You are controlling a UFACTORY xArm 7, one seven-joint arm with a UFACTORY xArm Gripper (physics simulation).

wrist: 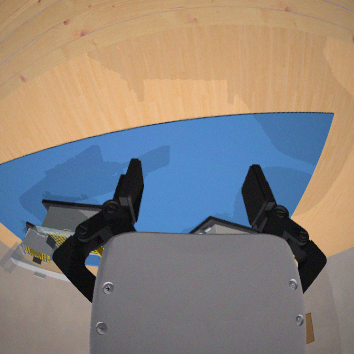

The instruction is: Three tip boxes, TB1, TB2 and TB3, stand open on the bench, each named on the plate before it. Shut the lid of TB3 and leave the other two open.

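Places are measured from the arm's base along level axes (x up, y back, z right), in metres.
Pixels of known places: gripper, between the fingertips: [194, 174].
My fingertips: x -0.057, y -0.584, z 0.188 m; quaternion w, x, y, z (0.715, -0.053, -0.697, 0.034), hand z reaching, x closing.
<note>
Behind a point stands the place of what it marks.
My gripper [194, 174] @(x -0.057, y -0.584, z 0.188 m) is open and empty, its two black fingers wide apart above the blue mat. One tip box [227, 228] @(x -0.123, y -0.367, z 0.253 m) shows at the lower middle; a dark-edged corner and a little grey show, and the gripper's grey body hides the rest. Another tip box [70, 215] @(x -0.111, y -0.447, z -0.033 m) stands at the lower left, with a grey panel with a dark rim, yellow tip racks and clear lid parts. The left finger linkage covers part of it. No name plate can be read, so I cannot tell which box is TB3. A third box cannot be made out.
The blue mat [200, 150] @(x -0.135, y -0.548, z 0.200 m) lies on the wooden bench [185, 100] @(x -0.138, y -0.613, z 0.185 m), its long edge running across the view and its corner at the upper right. Shadows of the arm fall on the mat and the wood. Grey floor [40, 320] shows at the bottom left, beyond the bench edge.
</note>
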